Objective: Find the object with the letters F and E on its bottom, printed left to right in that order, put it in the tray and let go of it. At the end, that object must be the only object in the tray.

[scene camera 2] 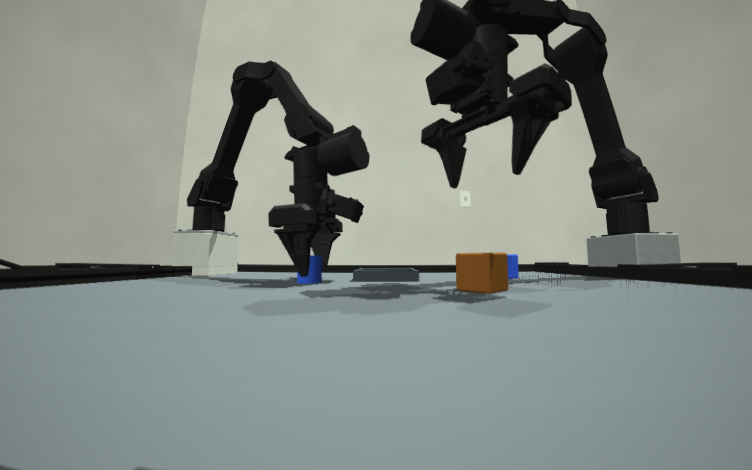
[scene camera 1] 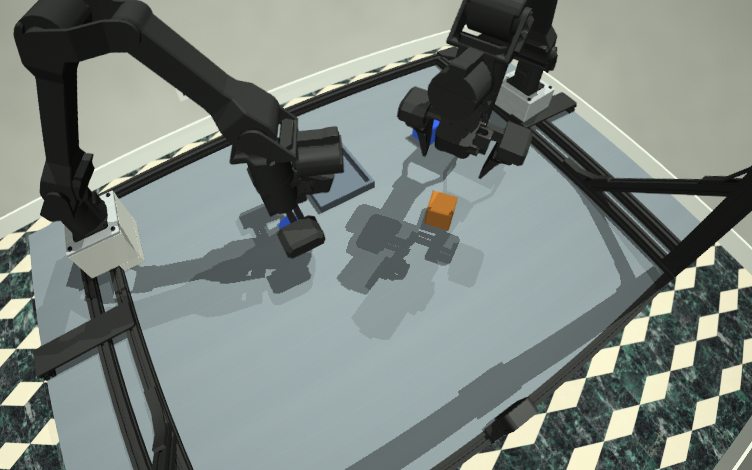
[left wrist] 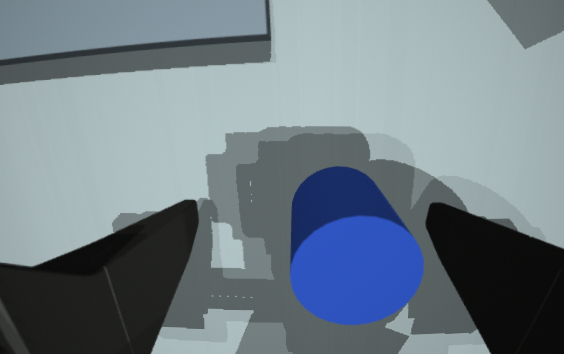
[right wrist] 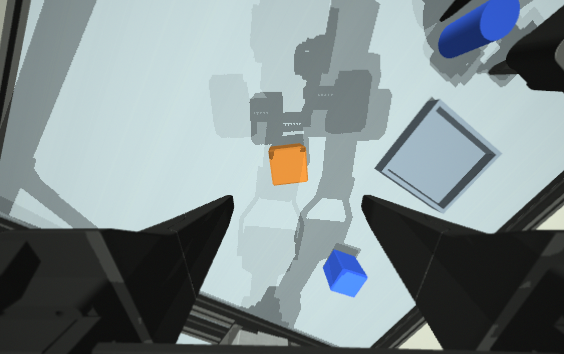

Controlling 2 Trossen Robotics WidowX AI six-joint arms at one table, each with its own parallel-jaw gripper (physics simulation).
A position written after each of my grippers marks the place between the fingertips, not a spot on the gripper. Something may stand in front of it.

I see my left gripper [scene camera 2: 314,273], my right gripper [scene camera 2: 481,181] and a grey tray [scene camera 2: 362,274].
My left gripper is seen too in scene camera 1 [scene camera 1: 293,229], in the left wrist view [left wrist: 313,212] and in the right wrist view [right wrist: 467,45]. My right gripper also shows in scene camera 1 [scene camera 1: 452,165] and in the right wrist view [right wrist: 297,201]. The grey tray is seen too in the left wrist view [left wrist: 37,37] and in the right wrist view [right wrist: 438,156].
